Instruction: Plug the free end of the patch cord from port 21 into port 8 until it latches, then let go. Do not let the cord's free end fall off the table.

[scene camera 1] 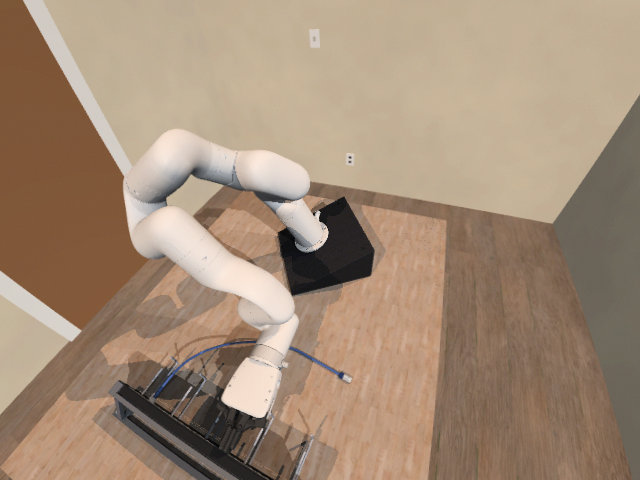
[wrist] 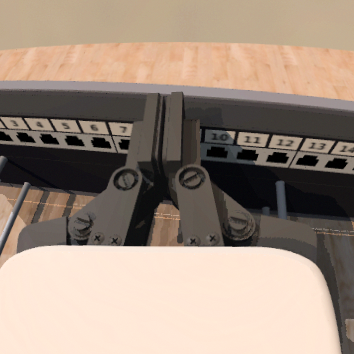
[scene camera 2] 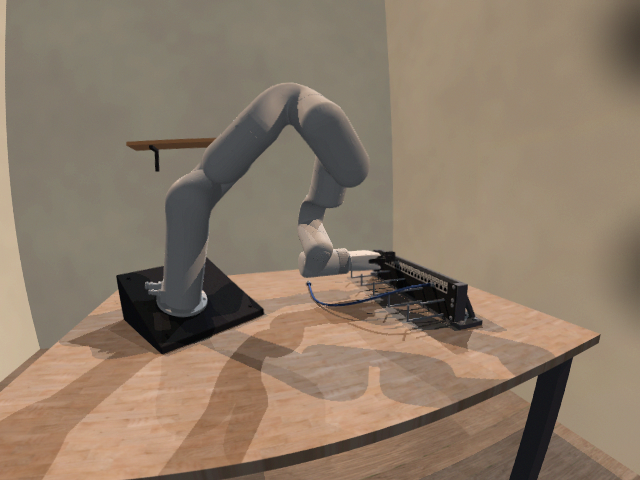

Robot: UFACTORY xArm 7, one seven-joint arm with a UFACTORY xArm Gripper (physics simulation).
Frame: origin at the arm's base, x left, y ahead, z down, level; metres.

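Seen in the pictures: gripper, fingertip midpoint: (scene camera 1: 224, 451) (wrist: 168, 114) (scene camera 2: 393, 256); arm's base, link origin: (scene camera 1: 311, 237) (scene camera 2: 182, 300).
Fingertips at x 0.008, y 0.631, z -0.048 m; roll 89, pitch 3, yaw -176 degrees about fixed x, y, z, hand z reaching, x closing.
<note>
Pixels of each thing's top centre, then the offset from my fingertips to it. Level surfaces: height alone.
- patch panel, top centre: (wrist: 309, 158) (scene camera 1: 201, 426) (scene camera 2: 400, 263) dx -0.066, dy -0.025, dz +0.008 m
- clear plug, top centre: (scene camera 1: 345, 376) dx +0.189, dy -0.221, dz +0.098 m
- wooden table, surface height: dz +0.109 m
The blue patch cord (scene camera 1: 315, 358) (scene camera 2: 356, 302) runs from the patch panel (scene camera 1: 175, 431) (scene camera 2: 459, 304) (wrist: 250, 117) in a curve over the table. Its free end, a clear plug (scene camera 1: 345, 378), is to the right of the gripper in scene camera 1, well apart from it. My gripper (scene camera 1: 225, 445) (scene camera 2: 386, 259) (wrist: 168, 114) is shut with nothing between its fingers. The fingertips are at the panel's port face, between labels 7 (wrist: 123, 128) and 10 (wrist: 219, 136). They hide ports 8 and 9; contact with the panel cannot be told. Label 21 cannot be read.
Thin metal rods (scene camera 1: 303, 457) (wrist: 281, 200) stick out from the panel on the robot's side, on both sides of the gripper. The arm's black base (scene camera 1: 341, 232) (scene camera 2: 227, 302) stands on the wooden table (scene camera 1: 387, 310) (scene camera 2: 361, 434). A wall shelf (scene camera 2: 175, 143) is behind the arm.
</note>
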